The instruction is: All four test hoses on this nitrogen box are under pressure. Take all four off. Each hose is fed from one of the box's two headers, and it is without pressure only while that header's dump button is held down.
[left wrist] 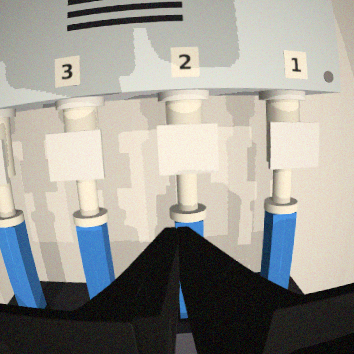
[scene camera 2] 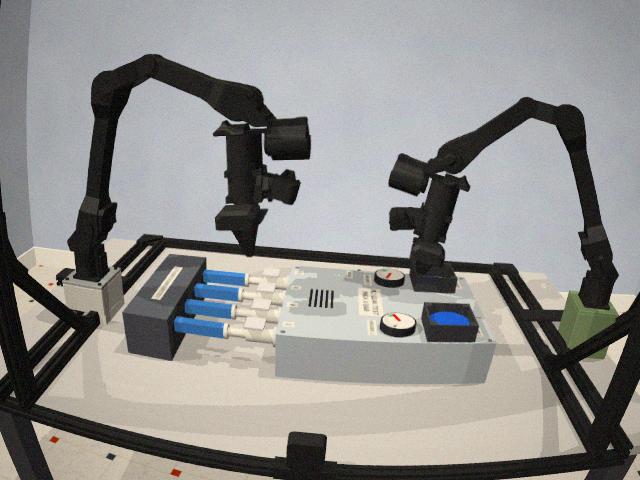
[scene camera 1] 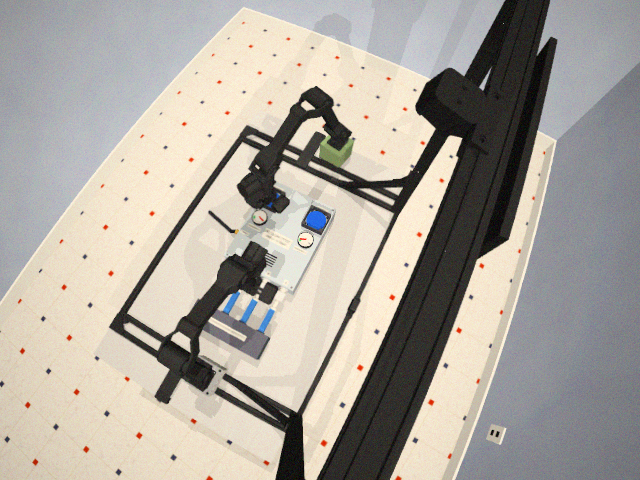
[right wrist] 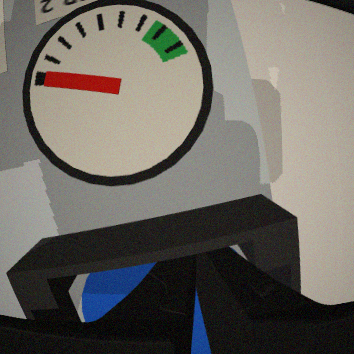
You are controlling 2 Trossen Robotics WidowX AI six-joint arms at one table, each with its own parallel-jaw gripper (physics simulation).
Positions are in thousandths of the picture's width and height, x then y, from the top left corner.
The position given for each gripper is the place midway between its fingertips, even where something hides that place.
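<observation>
A blue dump button (right wrist: 290, 821) is visible in the scene. There is also a grey nitrogen box (scene camera 2: 526, 678), and the box can be seen in the left wrist view (left wrist: 210, 177), in scene camera 1 (scene camera 1: 451, 539) and in the right wrist view (right wrist: 493, 465). The right gripper (scene camera 2: 651, 582) is shut and touches the grey nitrogen box; scene camera 1 shows the right gripper too (scene camera 1: 413, 426), and so does the right wrist view (right wrist: 544, 682). The left gripper (scene camera 2: 390, 534) is shut and holds nothing, and the left wrist view shows the left gripper as well (left wrist: 499, 674).
</observation>
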